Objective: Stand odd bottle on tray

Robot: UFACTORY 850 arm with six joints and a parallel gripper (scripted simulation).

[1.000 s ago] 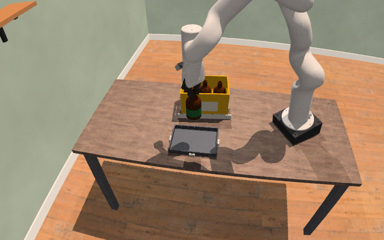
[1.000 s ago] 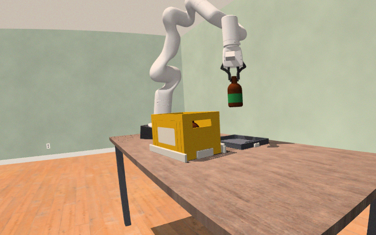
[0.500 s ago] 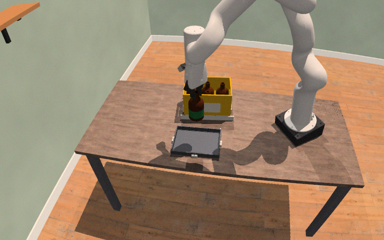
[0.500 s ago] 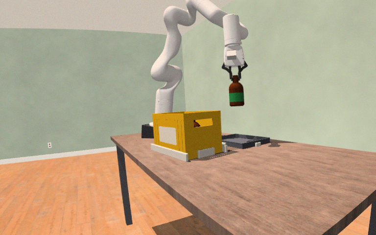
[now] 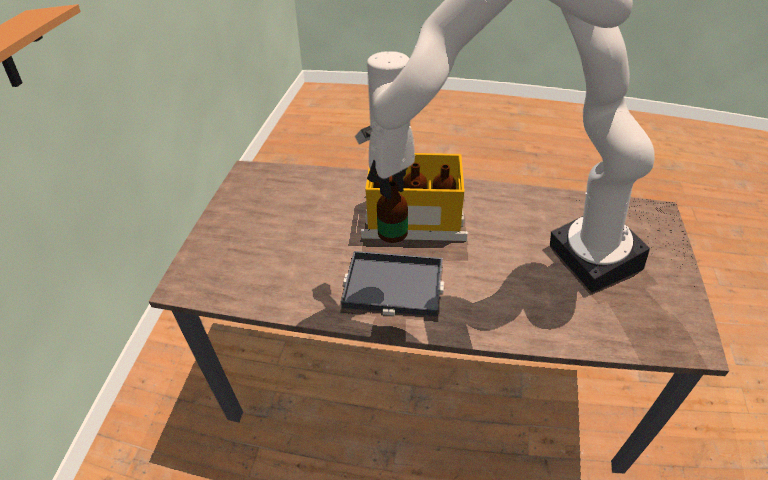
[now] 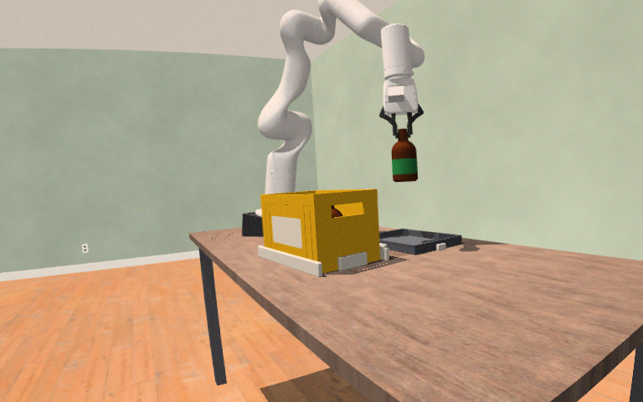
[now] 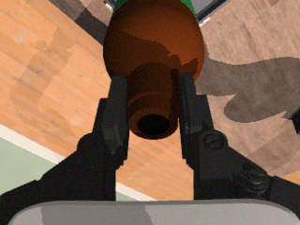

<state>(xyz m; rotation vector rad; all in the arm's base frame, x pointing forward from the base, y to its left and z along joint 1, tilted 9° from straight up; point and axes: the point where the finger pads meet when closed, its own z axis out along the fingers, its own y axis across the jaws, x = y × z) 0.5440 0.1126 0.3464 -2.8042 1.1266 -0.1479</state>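
Right now my hand is 32 cm above the dark tray. Also, from my hand: yellow crate 29 cm to the right, 25 cm below, 4 cm behind.
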